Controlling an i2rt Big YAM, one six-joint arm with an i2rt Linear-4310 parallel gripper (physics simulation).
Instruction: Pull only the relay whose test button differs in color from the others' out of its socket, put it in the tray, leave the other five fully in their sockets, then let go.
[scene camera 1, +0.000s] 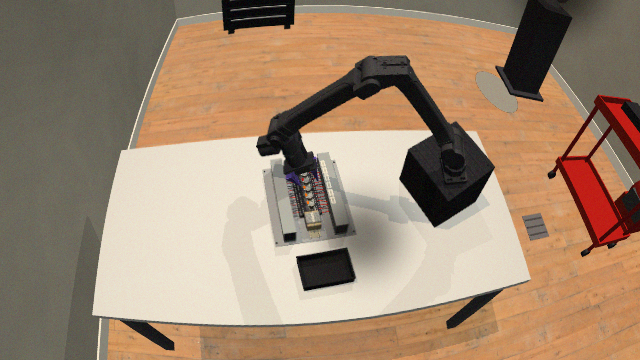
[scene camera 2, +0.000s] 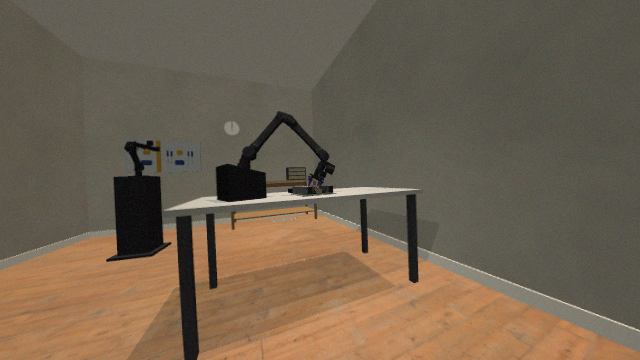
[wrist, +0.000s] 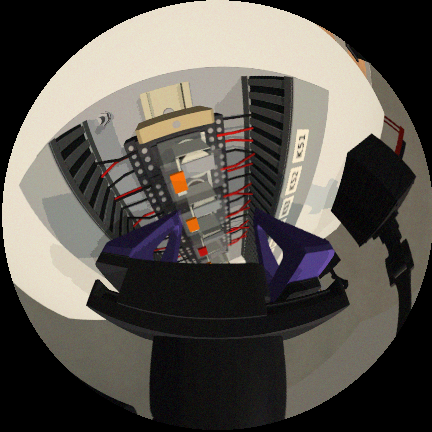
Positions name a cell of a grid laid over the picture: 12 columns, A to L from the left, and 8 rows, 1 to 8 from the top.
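Labels:
Starting with my gripper (wrist: G4), it's 13 cm from the lens. There's a tan end block (wrist: E3) that's 9 cm from the lens, and a grey panel (wrist: G2) that's 14 cm from the lens. The marked spots on the tan end block and the grey panel are 7 cm apart.

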